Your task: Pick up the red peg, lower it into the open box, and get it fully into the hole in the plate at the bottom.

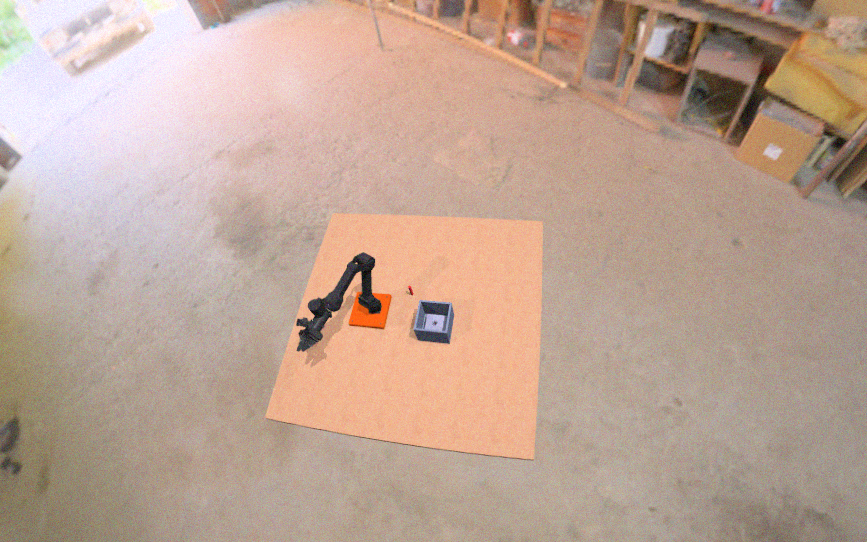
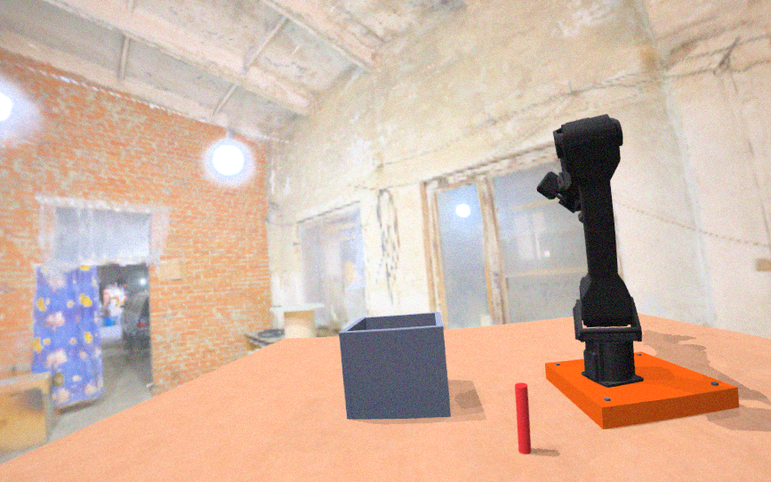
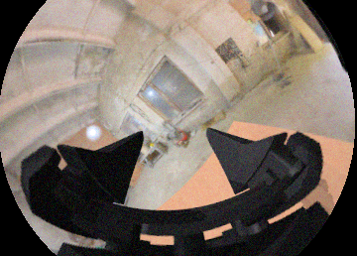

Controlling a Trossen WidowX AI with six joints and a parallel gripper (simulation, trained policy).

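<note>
My gripper tip is now 46 cm to the right of the red peg, 39 cm short of it and 33 cm above it. Round my gripper tip: grey plate 53 cm ahead, 32 cm below, 27 cm to the left.
</note>
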